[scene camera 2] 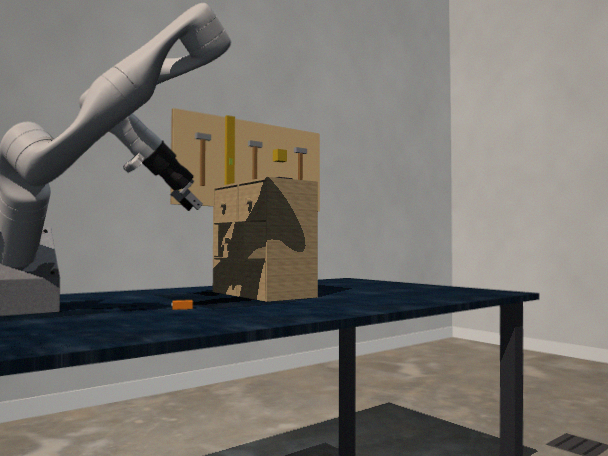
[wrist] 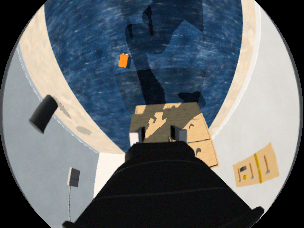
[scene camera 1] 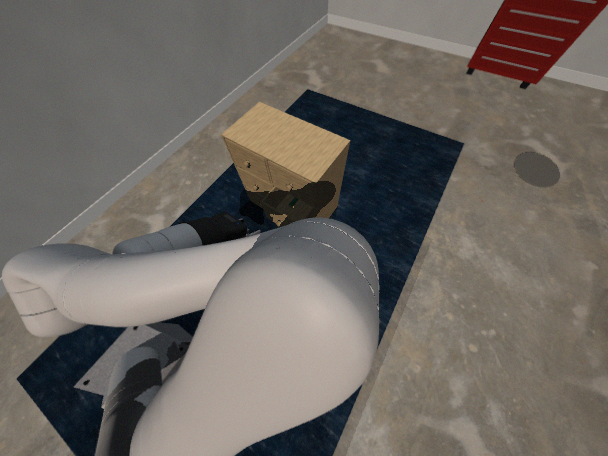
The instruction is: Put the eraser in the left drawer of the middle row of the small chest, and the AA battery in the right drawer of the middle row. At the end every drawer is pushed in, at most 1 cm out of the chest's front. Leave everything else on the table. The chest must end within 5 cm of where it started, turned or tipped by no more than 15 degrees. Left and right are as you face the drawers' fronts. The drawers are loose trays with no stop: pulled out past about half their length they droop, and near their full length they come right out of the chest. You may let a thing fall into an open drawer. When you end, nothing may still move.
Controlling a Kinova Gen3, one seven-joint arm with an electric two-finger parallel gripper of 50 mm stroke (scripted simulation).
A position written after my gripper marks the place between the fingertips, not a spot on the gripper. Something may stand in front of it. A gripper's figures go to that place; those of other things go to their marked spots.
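The marked spots on a wooden chest (scene camera 2: 291,219) and a drawer (scene camera 2: 225,269) are 29 cm apart. My gripper (scene camera 2: 195,207) is 136 cm from the lens, the wooden chest is 139 cm from the lens, and the drawer is 155 cm from the lens.
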